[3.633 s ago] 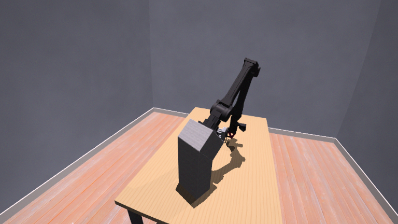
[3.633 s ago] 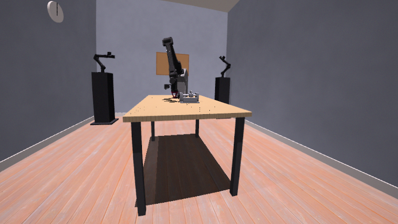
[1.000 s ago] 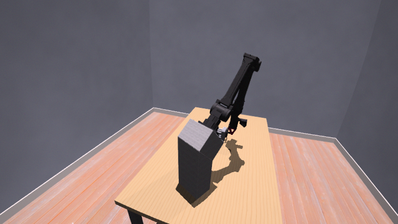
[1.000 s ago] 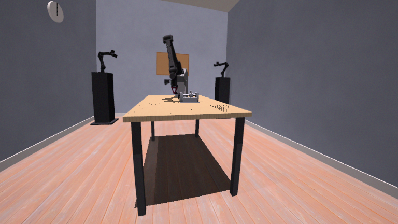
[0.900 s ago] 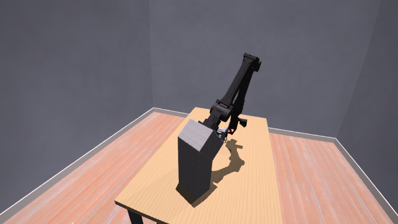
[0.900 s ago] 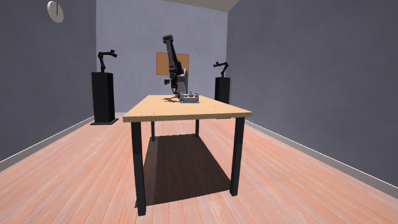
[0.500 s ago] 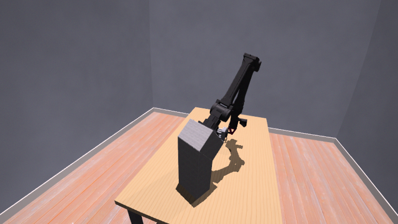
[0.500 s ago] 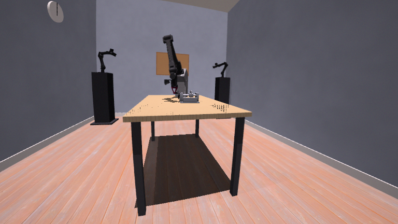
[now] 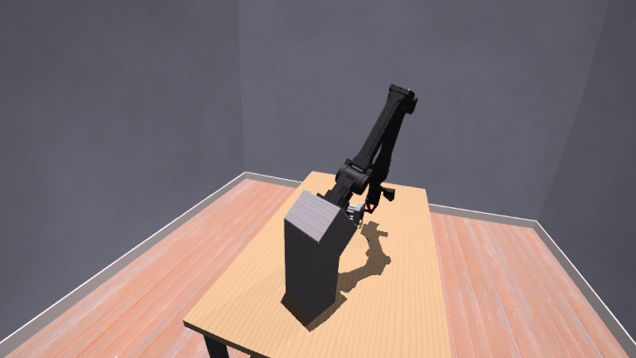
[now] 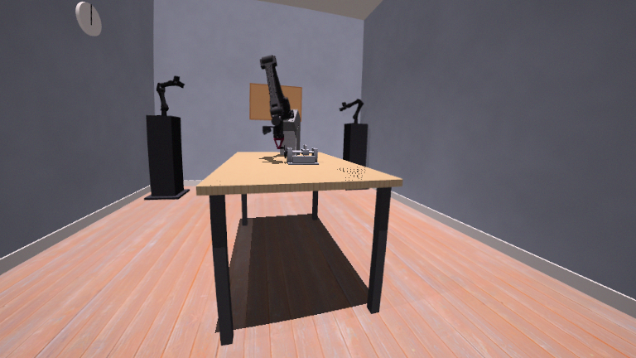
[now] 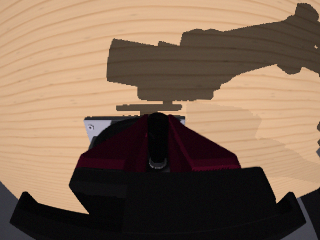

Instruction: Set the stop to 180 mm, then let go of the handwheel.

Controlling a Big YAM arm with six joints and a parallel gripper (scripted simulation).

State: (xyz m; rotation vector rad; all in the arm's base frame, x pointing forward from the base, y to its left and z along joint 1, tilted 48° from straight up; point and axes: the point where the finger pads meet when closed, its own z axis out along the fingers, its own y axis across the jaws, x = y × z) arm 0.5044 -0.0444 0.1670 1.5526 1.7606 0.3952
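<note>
Now: hand 1 cm to the right of the black handwheel handle.
</note>
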